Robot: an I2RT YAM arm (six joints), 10 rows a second.
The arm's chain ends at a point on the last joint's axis. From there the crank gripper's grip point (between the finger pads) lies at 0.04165 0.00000 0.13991 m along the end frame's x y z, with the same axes.
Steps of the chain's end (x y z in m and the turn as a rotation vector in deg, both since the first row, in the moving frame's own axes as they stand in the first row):
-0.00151 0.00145 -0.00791 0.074 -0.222 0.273
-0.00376 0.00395 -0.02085 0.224 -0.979 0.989
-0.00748 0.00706 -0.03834 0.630 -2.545 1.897
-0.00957 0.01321 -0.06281 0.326 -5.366 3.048
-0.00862 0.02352 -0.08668 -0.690 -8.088 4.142
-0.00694 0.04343 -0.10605 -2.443 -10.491 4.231
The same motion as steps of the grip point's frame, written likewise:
-0.00205 0.00147 -0.00775 0.074 -0.222 0.273
-0.00616 0.00410 -0.02016 0.224 -0.979 0.989
-0.01373 0.00679 -0.03663 0.630 -2.545 1.897
-0.02287 0.01427 -0.05953 0.326 -5.366 3.048
-0.02887 0.02752 -0.08224 -0.690 -8.088 4.142
-0.03341 0.05163 -0.10101 -2.443 -10.491 4.231

